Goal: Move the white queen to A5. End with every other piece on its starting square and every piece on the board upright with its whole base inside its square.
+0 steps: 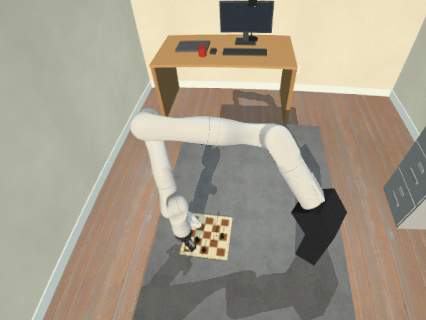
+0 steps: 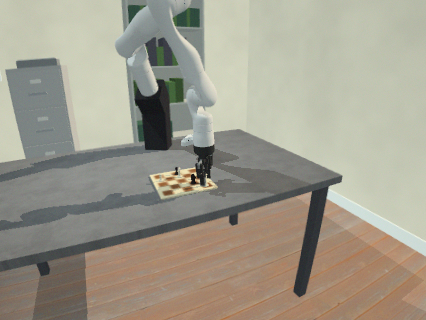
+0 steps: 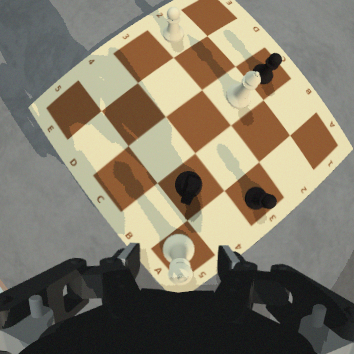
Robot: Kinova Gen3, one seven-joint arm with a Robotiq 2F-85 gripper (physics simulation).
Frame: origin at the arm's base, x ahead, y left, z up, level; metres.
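Seen in the pictures: gripper, between the fingertips: (image 1: 187,245) (image 2: 205,181) (image 3: 178,256); arm's base, origin of its link: (image 1: 312,200) (image 2: 149,89).
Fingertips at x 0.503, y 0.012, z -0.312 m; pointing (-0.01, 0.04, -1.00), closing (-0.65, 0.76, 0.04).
Pixels of each thing's top centre, then the offset from my fingertips to it. Level surfaces: height alone.
- white queen, centre of its top: (image 3: 180,278) 0.001 m back, 0.001 m right, 0.037 m up
- black knight, centre of its top: (image 3: 192,187) (image 2: 193,174) 0.044 m back, 0.029 m right, 0.024 m up
- white bishop, centre of its top: (image 3: 257,72) 0.129 m back, 0.047 m right, 0.028 m up
- white pawn, centre of its top: (image 3: 172,8) 0.137 m back, 0.127 m right, 0.016 m up
- chessboard, centre of its top: (image 3: 198,120) (image 2: 181,180) (image 1: 207,235) 0.089 m back, 0.057 m right, 0.016 m down
- grey table, height of its surface: 0.022 m down
The white queen (image 3: 178,248) stands upright on brown corner square A5, its base close to the edge shared with B5; whether the whole base is inside, I cannot tell. My gripper (image 3: 178,256) (image 2: 202,180) (image 1: 191,247) is open, one finger on each side of the queen and apart from it. A black knight (image 3: 188,185) (image 2: 193,178) stands on B4, a black pawn (image 3: 257,198) on A3, a white bishop (image 3: 240,97) on C2, another black pawn (image 3: 265,73) on C1 and a white pawn (image 3: 173,30) on E2. All look upright.
The chessboard (image 1: 229,230) (image 2: 166,196) lies on a grey table (image 2: 110,220). The black robot base (image 1: 322,225) stands on the table's far side from the board. A desk (image 1: 225,60) with a monitor (image 1: 246,17) stands by the wall.
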